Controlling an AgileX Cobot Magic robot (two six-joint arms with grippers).
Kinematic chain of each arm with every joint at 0, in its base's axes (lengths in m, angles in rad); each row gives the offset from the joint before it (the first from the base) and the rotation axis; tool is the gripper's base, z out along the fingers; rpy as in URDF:
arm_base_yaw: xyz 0 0 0.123 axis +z
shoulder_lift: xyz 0 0 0 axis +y
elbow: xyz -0.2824 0 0.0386 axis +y
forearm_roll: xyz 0.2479 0 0.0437 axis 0.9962 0 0.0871
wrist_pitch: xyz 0 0 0 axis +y
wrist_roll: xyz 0.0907 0 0.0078 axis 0.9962 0 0.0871
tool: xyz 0 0 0 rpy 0 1.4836 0
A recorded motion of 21 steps. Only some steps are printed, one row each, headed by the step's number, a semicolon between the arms.
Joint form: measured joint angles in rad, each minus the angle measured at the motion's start. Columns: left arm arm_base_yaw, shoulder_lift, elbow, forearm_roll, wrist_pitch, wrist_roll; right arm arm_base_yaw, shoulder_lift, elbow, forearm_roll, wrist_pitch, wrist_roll.
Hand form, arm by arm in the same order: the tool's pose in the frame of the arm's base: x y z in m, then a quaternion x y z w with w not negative. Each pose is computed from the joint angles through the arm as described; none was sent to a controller.
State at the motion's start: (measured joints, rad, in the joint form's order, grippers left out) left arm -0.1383 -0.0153 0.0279 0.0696 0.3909 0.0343; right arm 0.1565 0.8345 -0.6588 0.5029 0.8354 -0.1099
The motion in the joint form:
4: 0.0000 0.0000 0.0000 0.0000 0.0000 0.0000; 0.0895 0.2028 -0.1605 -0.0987 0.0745 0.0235
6: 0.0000 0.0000 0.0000 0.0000 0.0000 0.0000; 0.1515 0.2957 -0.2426 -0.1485 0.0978 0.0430
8: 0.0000 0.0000 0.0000 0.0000 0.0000 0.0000; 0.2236 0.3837 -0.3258 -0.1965 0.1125 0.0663
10: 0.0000 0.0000 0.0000 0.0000 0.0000 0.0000; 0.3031 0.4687 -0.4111 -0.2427 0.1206 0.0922
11: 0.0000 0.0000 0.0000 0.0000 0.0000 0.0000; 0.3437 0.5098 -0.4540 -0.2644 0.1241 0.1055
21: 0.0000 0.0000 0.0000 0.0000 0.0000 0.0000; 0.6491 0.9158 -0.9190 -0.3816 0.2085 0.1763
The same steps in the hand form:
4: 0.0518 -0.0048 0.1695 0.08794 0.80457 -0.00091 0.58731; 0.1752 0.0732 0.3020 -0.08008 0.94521 0.20507 0.24104
6: 0.0518 -0.0048 0.1695 0.08794 0.80457 -0.00091 0.58731; 0.1921 0.0878 0.3056 -0.11205 0.94999 0.19094 0.22026
8: 0.0518 -0.0048 0.1695 0.08794 0.80457 -0.00091 0.58731; 0.2073 0.1069 0.3089 -0.14596 0.95094 0.17851 0.20625
10: 0.0518 -0.0048 0.1695 0.08794 0.80457 -0.00091 0.58731; 0.2202 0.1304 0.3120 -0.18118 0.94850 0.16799 0.19825
11: 0.0518 -0.0048 0.1695 0.08794 0.80457 -0.00091 0.58731; 0.2256 0.1434 0.3133 -0.19864 0.94633 0.16357 0.19558
21: 0.0518 -0.0048 0.1695 0.08794 0.80457 -0.00091 0.58731; 0.2556 0.2799 0.3127 -0.33479 0.91476 0.14471 0.17374

